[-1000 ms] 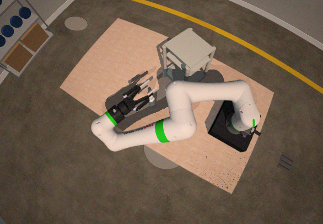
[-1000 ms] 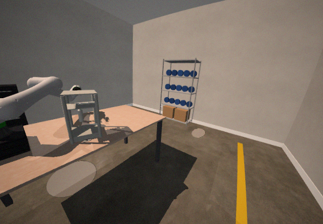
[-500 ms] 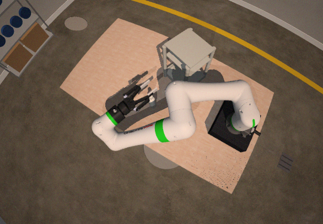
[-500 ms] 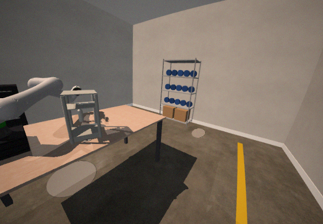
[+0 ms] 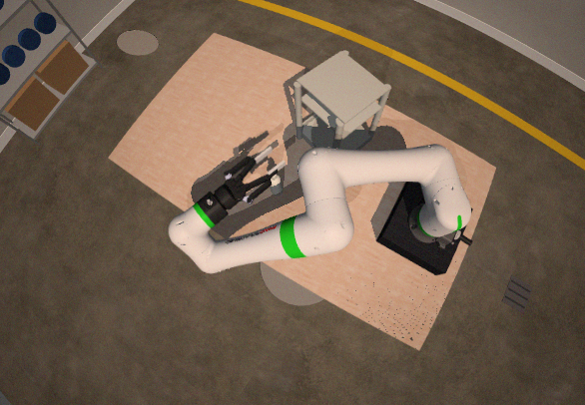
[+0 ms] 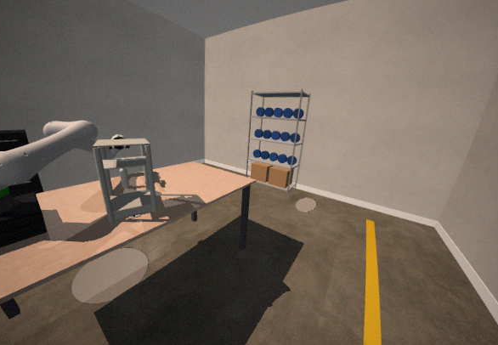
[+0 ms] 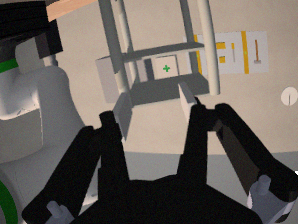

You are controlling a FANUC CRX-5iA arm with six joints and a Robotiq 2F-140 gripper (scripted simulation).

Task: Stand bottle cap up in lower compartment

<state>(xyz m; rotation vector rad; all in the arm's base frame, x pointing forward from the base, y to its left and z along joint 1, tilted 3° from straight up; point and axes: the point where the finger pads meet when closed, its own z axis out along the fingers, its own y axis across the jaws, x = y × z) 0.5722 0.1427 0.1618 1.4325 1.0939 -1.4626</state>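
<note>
Right now my hand is 17 cm above the pale bottle. Round my hand: grey shelving unit (33 cm to the right, 10 cm below, 8 cm behind).
</note>
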